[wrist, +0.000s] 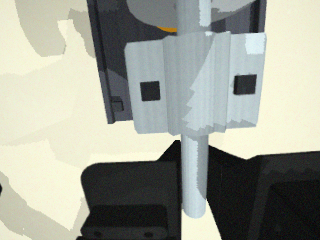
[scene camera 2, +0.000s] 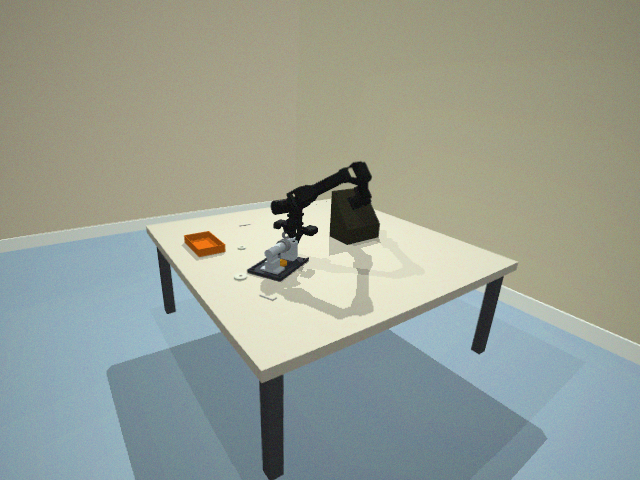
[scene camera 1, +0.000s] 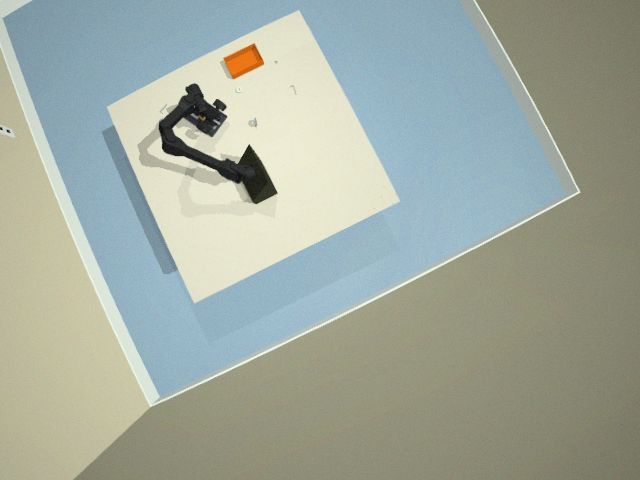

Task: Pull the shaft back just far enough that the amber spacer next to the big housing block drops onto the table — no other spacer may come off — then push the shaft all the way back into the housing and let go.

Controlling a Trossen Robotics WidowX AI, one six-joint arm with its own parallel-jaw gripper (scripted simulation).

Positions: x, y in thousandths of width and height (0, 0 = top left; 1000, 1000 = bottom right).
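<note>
An orange tray (scene camera 1: 387, 124) is visible in the scene, and scene camera 2 (scene camera 2: 321, 507) shows the tray too. The gripper (wrist: 580, 606) is there as well.
</note>
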